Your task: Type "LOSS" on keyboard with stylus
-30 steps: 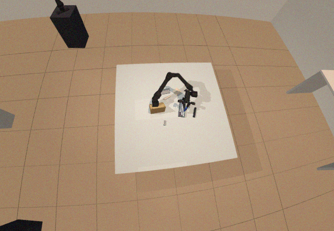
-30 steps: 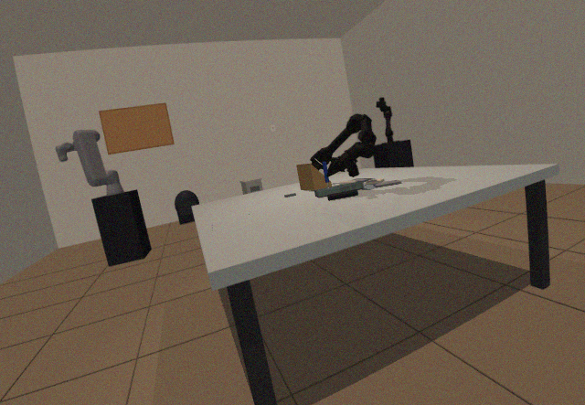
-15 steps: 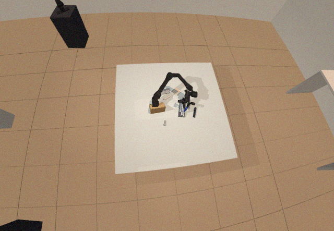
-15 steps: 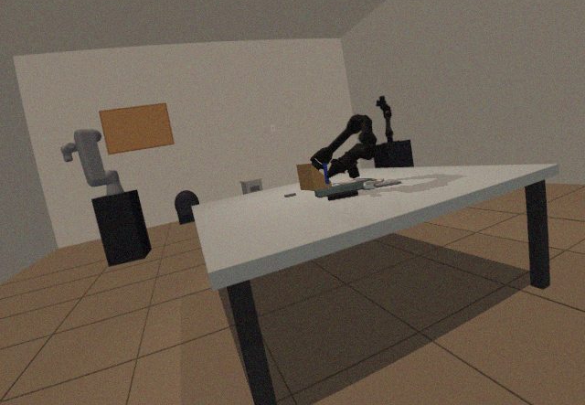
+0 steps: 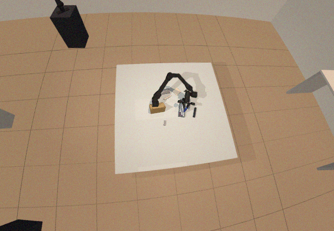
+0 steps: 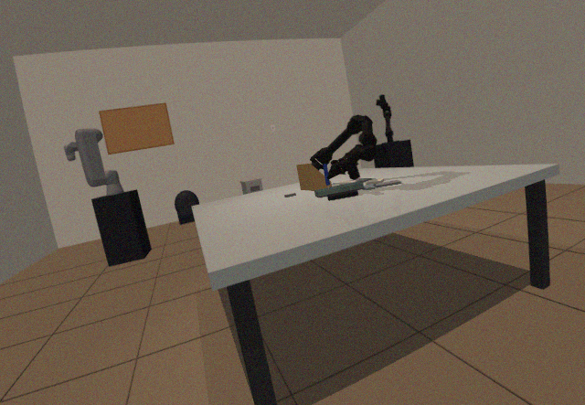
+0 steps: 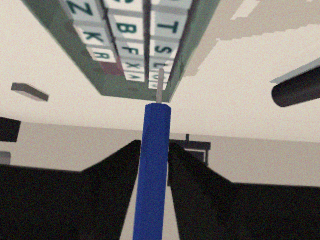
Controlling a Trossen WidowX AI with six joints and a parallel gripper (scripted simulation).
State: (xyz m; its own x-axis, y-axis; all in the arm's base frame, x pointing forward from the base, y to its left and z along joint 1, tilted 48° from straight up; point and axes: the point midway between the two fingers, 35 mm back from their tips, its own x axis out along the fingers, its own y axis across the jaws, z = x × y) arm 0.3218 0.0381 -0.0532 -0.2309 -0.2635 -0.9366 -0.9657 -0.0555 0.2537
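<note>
Right now my gripper tip is 1 cm above the blue stylus. The rest, counted from my gripper tip: dark bar: 13 cm ahead, 6 cm below; then grey block: 22 cm behind, 12 cm to the right, 7 cm below; then grey stylus tip: 5 cm below.
</note>
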